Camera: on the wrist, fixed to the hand. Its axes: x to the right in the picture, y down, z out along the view.
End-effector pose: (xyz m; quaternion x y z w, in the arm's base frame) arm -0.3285 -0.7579 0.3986 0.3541 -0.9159 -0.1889 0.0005
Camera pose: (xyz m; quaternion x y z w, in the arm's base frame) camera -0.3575 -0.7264 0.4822 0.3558 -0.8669 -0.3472 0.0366
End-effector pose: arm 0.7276 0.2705 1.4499 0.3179 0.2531 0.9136 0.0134
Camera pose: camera 0.7079 0.1800 1.4348 0.3287 0.1005 0.9354 0.0832
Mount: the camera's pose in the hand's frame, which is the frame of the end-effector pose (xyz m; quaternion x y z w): -0.0098 0.0691 -0.0628 -0.1670 -0.0226 -0.0122 0.9856
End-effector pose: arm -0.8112 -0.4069 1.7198 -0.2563 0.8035 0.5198 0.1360
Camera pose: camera -0.8383 -0.4384 1.8040 -0.2734 0.6989 0.6507 0.1157
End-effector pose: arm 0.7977 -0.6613 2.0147 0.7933 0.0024 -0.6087 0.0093
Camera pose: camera 0.8569 -0.7292 2.0412 0.7666 0.1135 -0.6176 0.1343
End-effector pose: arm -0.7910 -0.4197 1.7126 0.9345 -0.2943 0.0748 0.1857
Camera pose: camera -0.8408 -0.4424 1.7889 0.8953 -0.2954 0.0012 0.3334
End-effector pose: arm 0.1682 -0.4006 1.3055 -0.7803 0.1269 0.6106 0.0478
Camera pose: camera 0.2074 -0.4802 1.3362 0.7648 -0.0125 -0.6400 0.0729
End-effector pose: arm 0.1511 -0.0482 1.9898 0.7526 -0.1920 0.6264 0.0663
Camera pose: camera 0.0664 -0.0882 1.9836 0.7472 -0.2862 0.5675 0.1943
